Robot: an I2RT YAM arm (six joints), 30 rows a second.
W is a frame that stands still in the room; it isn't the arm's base.
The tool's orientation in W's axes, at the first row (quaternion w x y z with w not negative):
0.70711, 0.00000, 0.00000, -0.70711
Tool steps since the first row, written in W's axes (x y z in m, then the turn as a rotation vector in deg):
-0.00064, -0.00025, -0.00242, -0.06, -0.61, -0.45
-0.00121, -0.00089, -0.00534, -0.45, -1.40, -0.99
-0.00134, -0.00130, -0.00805, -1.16, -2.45, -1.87
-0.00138, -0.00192, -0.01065, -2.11, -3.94, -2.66
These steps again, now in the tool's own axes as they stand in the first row. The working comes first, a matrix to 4 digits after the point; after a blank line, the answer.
The tool's axes in the first row as the columns of a matrix, in W's axes (used below as rounded here):
0.0000, 1.0000, 0.0000
-1.0000, 0.0000, 0.0000
0.0000, 0.0000, 1.0000

0.00025, -0.00064, -0.00242, 0.61, -0.06, -0.45
0.00089, -0.00121, -0.00534, 1.40, -0.45, -0.99
0.00130, -0.00134, -0.00805, 2.45, -1.16, -1.87
0.00192, -0.00138, -0.01065, 3.94, -2.11, -2.66

